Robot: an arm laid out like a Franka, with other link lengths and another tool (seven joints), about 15 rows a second.
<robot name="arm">
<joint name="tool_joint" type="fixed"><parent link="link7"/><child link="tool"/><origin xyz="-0.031 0.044 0.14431" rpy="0 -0.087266 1.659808"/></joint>
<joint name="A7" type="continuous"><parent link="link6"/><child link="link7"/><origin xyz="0.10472 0 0" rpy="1.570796 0 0"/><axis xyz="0 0 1"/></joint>
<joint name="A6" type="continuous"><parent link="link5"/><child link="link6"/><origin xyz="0 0 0" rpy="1.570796 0 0"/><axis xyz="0 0 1"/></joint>
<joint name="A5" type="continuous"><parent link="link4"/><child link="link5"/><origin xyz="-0.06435 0.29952 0" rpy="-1.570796 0 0"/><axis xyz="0 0 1"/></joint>
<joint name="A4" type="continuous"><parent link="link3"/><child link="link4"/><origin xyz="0.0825 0 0" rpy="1.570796 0 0"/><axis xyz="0 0 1"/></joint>
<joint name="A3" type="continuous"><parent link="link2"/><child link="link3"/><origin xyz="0 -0.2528 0" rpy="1.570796 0 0"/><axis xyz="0 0 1"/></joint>
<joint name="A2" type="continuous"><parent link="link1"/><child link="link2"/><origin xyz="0 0 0" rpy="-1.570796 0 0"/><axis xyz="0 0 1"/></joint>
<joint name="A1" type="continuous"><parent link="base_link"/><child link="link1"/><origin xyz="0 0 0.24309"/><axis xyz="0 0 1"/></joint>
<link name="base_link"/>
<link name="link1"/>
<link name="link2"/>
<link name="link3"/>
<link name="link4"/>
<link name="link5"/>
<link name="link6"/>
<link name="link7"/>
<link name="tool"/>
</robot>
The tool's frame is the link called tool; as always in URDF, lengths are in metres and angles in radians. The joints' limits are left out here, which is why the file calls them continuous.
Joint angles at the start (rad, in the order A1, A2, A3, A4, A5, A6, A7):
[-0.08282 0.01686 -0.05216 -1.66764 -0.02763 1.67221 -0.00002]
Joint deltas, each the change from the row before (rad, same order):
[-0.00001 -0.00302 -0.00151 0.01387 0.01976 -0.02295 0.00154]
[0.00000 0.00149 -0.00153 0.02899 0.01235 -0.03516 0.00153]
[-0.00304 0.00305 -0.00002 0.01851 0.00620 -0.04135 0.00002]
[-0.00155 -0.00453 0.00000 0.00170 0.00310 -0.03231 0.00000]
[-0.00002 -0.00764 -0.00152 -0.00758 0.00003 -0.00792 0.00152]
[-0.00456 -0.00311 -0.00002 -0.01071 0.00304 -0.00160 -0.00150]
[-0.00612 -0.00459 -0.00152 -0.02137 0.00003 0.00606 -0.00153]
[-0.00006 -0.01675 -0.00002 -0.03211 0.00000 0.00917 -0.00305]
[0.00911 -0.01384 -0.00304 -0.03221 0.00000 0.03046 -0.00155]
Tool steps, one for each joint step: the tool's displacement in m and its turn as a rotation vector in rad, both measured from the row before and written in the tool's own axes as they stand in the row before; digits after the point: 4 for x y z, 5 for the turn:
[-0.0020 0.0026 -0.0039 -0.00737 -0.01919 0.00580]
[-0.0014 0.0022 -0.0070 -0.00838 -0.01150 0.00461]
[0.0006 0.0039 -0.0024 -0.02595 -0.00375 0.00539]
[0.0007 0.0054 -0.0002 -0.02605 -0.00104 0.00370]
[0.0010 0.0032 0.0000 -0.00758 0.00016 0.00370]
[0.0021 0.0015 0.0027 -0.00913 -0.00277 0.00385]
[0.0042 0.0014 0.0051 -0.01006 -0.00010 0.00723]
[0.0011 0.0040 0.0041 -0.00650 -0.00043 -0.00227]
[-0.0020 0.0005 0.0042 0.01119 -0.00129 -0.00840]

